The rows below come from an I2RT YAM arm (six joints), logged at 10 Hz.
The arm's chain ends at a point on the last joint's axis. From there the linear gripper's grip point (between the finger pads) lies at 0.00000 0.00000 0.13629 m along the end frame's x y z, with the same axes.
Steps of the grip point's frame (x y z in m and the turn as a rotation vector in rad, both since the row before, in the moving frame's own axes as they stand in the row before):
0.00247, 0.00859, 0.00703, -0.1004, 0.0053, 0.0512
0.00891, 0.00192, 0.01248, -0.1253, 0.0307, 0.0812
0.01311, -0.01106, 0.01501, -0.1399, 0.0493, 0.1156
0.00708, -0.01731, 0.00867, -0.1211, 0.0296, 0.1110
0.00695, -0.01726, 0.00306, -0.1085, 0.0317, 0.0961
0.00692, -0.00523, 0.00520, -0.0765, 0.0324, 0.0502
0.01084, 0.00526, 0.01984, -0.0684, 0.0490, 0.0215
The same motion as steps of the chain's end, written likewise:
0.00210, -0.00508, 0.00772, -0.1004, 0.0053, 0.0512
0.00543, -0.01526, 0.01361, -0.1253, 0.0307, 0.0812
0.00753, -0.03040, 0.01650, -0.1399, 0.0493, 0.1156
0.00398, -0.03396, 0.00973, -0.1211, 0.0296, 0.1110
0.00335, -0.03220, 0.00393, -0.1085, 0.0317, 0.0961
0.00277, -0.01575, 0.00567, -0.0765, 0.0324, 0.0502
0.00427, -0.00412, 0.02032, -0.0684, 0.0490, 0.0215

